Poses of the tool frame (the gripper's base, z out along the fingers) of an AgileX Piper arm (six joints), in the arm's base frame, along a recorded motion.
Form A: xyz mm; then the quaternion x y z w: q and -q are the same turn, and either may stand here.
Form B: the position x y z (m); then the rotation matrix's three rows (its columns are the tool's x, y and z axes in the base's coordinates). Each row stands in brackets. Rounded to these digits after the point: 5 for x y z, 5 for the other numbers.
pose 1, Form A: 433.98 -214.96 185.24 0.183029 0.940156 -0.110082 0.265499
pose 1, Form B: [0.43398 -0.21496 0.18524], [[-0.79202 0.40260 0.45892], [0.28570 0.90876 -0.30418], [-0.53952 -0.10980 -0.83478]]
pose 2, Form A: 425.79 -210.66 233.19 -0.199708 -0.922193 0.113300 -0.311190
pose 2, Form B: [0.42579 -0.21066 0.23319], [[-0.72655 0.43885 0.52870], [0.29782 0.89456 -0.33326], [-0.61921 -0.08467 -0.78065]]
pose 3, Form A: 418.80 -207.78 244.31 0.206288 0.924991 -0.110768 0.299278
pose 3, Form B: [0.41880 -0.20778 0.24431], [[-0.73576 0.44793 0.50796], [0.31533 0.89035 -0.32839], [-0.59936 -0.08144 -0.79633]]
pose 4, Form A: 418.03 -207.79 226.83 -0.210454 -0.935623 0.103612 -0.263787
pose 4, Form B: [0.41803 -0.20779 0.22683], [[-0.77225 0.44847 0.45000], [0.33915 0.88995 -0.30491], [-0.53722 -0.08285 -0.83936]]
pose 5, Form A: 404.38 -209.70 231.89 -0.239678 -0.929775 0.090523 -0.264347
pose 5, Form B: [0.40438 -0.20970 0.23189], [[-0.74535 0.49355 0.44817], [0.39783 0.86872 -0.29505], [-0.53496 -0.04162 -0.84385]]
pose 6, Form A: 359.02 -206.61 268.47 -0.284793 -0.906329 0.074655 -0.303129
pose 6, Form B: [0.35902 -0.20661 0.26847], [[-0.65401 0.56149 0.50695], [0.47097 0.82664 -0.30798], [-0.59199 0.03733 -0.80508]]
